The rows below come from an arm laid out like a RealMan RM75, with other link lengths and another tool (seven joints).
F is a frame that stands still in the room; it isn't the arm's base.
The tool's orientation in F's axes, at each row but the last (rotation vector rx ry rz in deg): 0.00 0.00 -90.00; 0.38 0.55 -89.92; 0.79 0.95 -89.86; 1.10 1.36 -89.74; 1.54 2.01 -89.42; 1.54 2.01 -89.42; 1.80 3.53 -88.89; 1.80 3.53 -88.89; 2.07 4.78 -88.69; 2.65 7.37 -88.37; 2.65 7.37 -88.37
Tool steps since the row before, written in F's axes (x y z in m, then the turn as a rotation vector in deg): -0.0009 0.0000 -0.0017 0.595 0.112 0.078; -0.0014 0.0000 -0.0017 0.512 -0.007 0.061; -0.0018 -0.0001 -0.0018 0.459 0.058 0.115; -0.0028 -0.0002 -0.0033 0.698 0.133 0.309; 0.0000 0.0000 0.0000 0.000 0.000 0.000; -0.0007 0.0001 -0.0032 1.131 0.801 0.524; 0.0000 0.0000 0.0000 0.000 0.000 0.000; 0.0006 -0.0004 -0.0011 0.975 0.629 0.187; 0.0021 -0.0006 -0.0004 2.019 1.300 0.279; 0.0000 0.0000 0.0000 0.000 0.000 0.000; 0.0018 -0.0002 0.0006 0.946 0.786 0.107
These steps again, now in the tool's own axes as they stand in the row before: 0.0000 -0.0009 -0.0017 -0.112 0.595 0.078; 0.0000 -0.0014 -0.0017 0.007 0.512 0.062; 0.0001 -0.0018 -0.0018 -0.059 0.459 0.115; 0.0003 -0.0028 -0.0033 -0.138 0.698 0.307; 0.0000 0.0000 0.0000 0.000 0.000 0.000; 0.0000 -0.0007 -0.0032 -0.810 1.136 0.498; 0.0000 0.0000 0.0000 0.000 0.000 0.000; 0.0005 0.0006 -0.0011 -0.621 0.983 0.169; 0.0007 0.0021 -0.0003 -1.275 2.039 0.242; 0.0000 0.0000 0.0000 0.000 0.000 0.000; 0.0002 0.0018 0.0007 -0.771 0.962 0.070
